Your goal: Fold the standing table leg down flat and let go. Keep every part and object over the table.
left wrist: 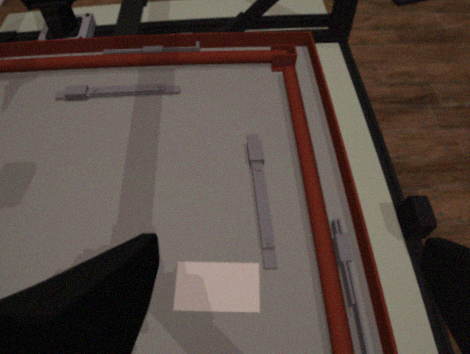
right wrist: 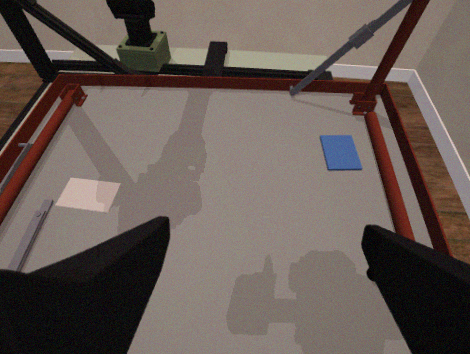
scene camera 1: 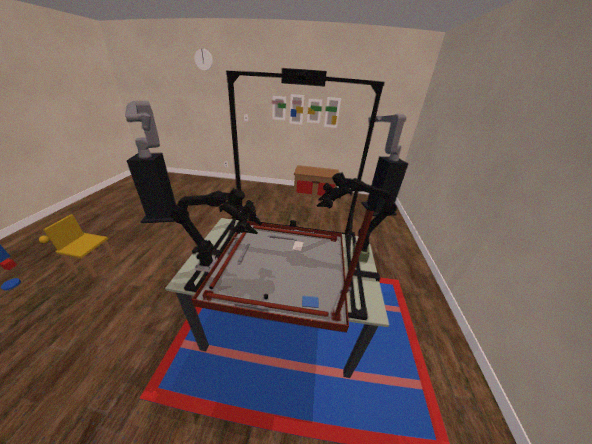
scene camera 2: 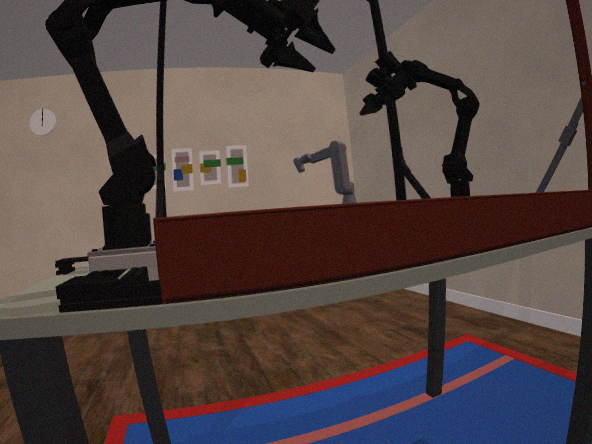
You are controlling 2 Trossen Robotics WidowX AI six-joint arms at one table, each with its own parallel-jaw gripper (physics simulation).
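Frame: origin at the left arm's base, x down, y left, z ahead, level; metres.
Where they show: left gripper, fingertip midpoint: (left wrist: 291, 250) (scene camera 1: 317, 202) (scene camera 2: 366, 110); right gripper, fingertip midpoint: (right wrist: 266, 231) (scene camera 1: 259, 228) (scene camera 2: 323, 61); left arm's base at its link origin: (right wrist: 141, 39) (scene camera 1: 362, 248); right arm's base at its link origin: (left wrist: 64, 28) (scene camera 1: 206, 262) (scene camera 2: 127, 246).
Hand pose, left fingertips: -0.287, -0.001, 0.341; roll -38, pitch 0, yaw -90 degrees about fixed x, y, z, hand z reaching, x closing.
Note:
Each offset is from my left fingertips to the top centre of the thing, as dx, dy, dz. "spot": to the spot under its first point. Level surfaces: height alone.
An upturned table with a grey underside and a dark red rim (scene camera 1: 270, 318) (scene camera 2: 350, 245) (right wrist: 175, 81) lies on the workbench. Its standing leg (scene camera 1: 356, 255) (scene camera 2: 580, 60) (right wrist: 397, 47) rises upright from the front right corner in scene camera 1. A grey folding brace {spot: +0.182, +0.484, -0.212} (scene camera 2: 562, 142) (right wrist: 345, 47) runs slantwise from the leg to the underside. Other red legs (scene camera 1: 265, 303) (left wrist: 310, 185) lie flat along the rim. My left gripper (scene camera 1: 324, 199) (scene camera 2: 367, 105) (left wrist: 291, 250) is open, above the table's back part, apart from the leg. My right gripper (scene camera 1: 257, 227) (scene camera 2: 324, 60) (right wrist: 266, 231) is open above the left side, far from the leg.
A blue pad {+0.313, +0.490, -0.065} (scene camera 1: 310, 301) (right wrist: 341, 152) lies on the underside near the standing leg. A pale pink card {spot: +0.333, +0.042, +0.090} (scene camera 1: 298, 245) (left wrist: 216, 287) (right wrist: 89, 195) lies farther back. A black overhead frame (scene camera 1: 235, 135) stands behind. A pale green bench {dx +0.364} (scene camera 1: 375, 300) surrounds the upturned table.

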